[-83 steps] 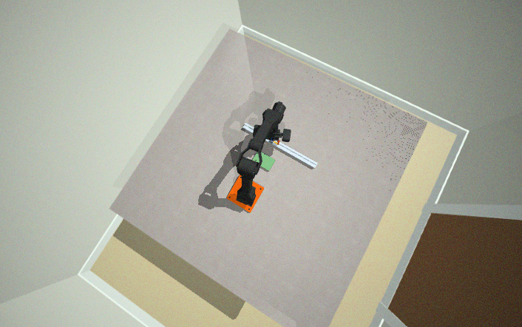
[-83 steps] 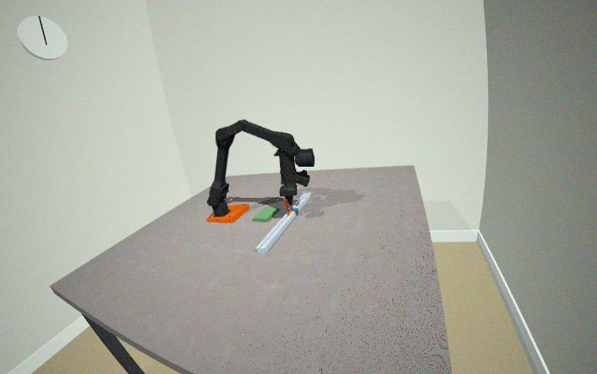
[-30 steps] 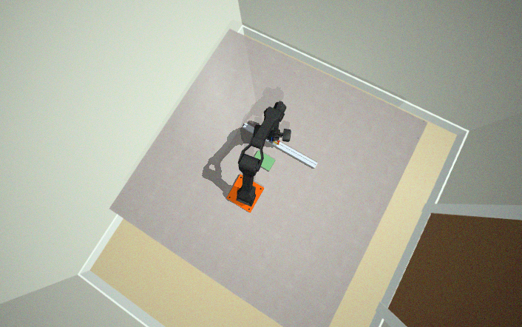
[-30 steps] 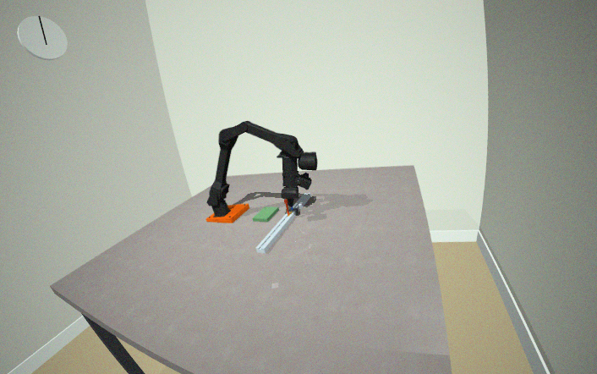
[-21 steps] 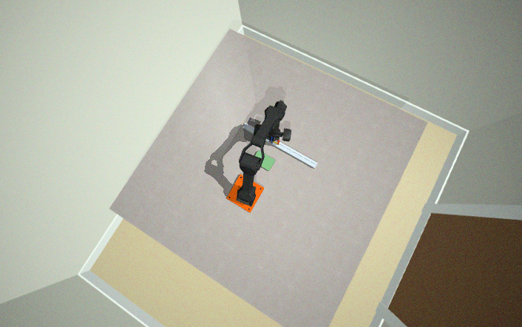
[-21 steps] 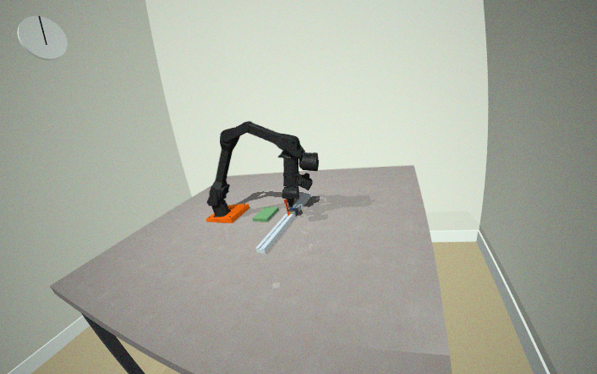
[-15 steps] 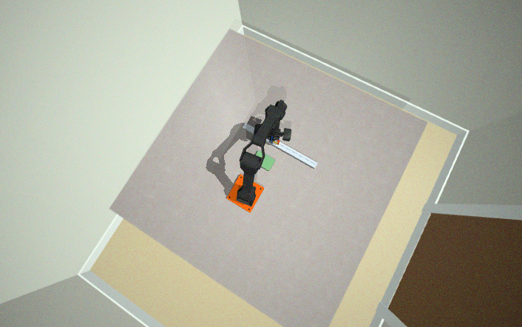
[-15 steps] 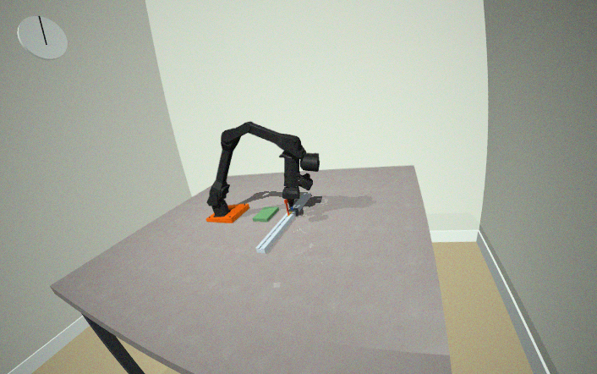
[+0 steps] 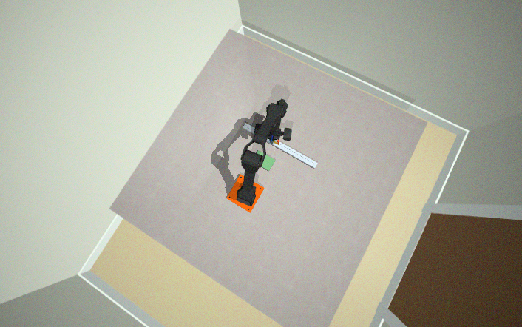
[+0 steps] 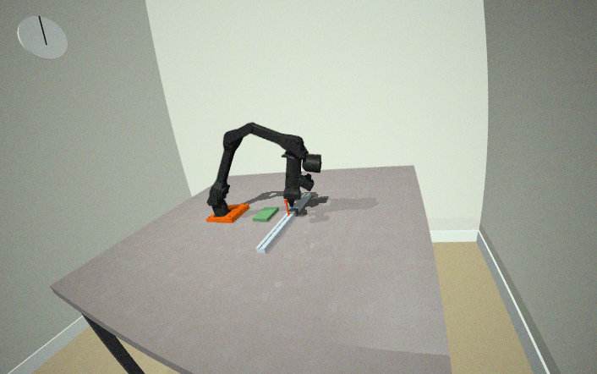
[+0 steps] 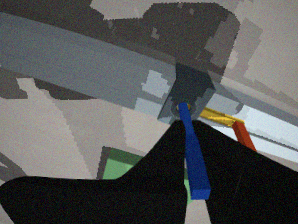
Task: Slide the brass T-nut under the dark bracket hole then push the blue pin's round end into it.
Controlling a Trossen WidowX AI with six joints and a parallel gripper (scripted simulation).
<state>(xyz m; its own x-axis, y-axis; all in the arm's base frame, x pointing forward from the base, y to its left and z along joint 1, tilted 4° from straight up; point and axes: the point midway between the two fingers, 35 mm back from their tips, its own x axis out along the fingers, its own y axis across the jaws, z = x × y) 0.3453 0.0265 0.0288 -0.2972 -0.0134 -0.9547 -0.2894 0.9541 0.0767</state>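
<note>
Now: gripper tip 20 mm to the left of the brass T-nut and 10 mm below it. From my gripper tip the other things lie so: blue pin (right at my gripper tip); then green tray (130 mm behind, 30 mm below, 10 mm to the left); then aluminum rail (20 mm to the right, 20 mm below).
</note>
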